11 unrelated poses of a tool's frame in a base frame.
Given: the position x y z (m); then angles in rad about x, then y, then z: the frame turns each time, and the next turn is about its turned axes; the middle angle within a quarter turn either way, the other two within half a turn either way.
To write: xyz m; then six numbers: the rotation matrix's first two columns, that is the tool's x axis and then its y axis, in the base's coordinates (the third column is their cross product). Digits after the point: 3 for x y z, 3 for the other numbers.
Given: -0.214 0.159 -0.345 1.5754 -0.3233 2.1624
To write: -0.214 0.159 -0.345 -0.529 0.173 0.831 -0.787 0.266 -0.556
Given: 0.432 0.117 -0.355 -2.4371 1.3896 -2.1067
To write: 0.432 0.117 -0.355 -0.092 0.980 0.174 0.155 -0.159 0.975
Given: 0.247 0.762 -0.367 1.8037 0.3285 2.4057
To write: 0.247 0.762 -0.367 -0.702 -0.388 0.598 -0.635 -0.040 -0.771
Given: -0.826 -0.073 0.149 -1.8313 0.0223 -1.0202
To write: -0.826 -0.073 0.149 0.523 0.208 0.826 0.852 -0.153 -0.501
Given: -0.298 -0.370 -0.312 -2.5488 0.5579 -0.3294
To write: -0.298 -0.370 -0.312 0.803 -0.012 0.596 0.274 -0.880 -0.387
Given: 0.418 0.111 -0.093 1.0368 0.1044 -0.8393
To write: 0.418 0.111 -0.093 0.664 -0.319 -0.676 0.740 0.407 0.536
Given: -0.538 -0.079 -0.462 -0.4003 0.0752 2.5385
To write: -0.538 -0.079 -0.462 -0.821 0.546 -0.164 -0.566 -0.742 0.360
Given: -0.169 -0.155 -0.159 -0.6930 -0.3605 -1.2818
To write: -0.169 -0.155 -0.159 0.267 -0.673 0.690 0.897 0.435 0.078
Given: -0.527 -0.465 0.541 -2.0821 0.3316 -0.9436
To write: -0.527 -0.465 0.541 0.555 0.230 0.800 0.766 -0.517 -0.383
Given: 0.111 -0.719 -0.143 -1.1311 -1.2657 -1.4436
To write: 0.111 -0.719 -0.143 0.038 -0.313 0.949 0.298 0.910 0.288
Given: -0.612 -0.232 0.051 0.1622 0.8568 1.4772
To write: -0.612 -0.232 0.051 0.061 0.994 0.091 -0.652 -0.029 0.758
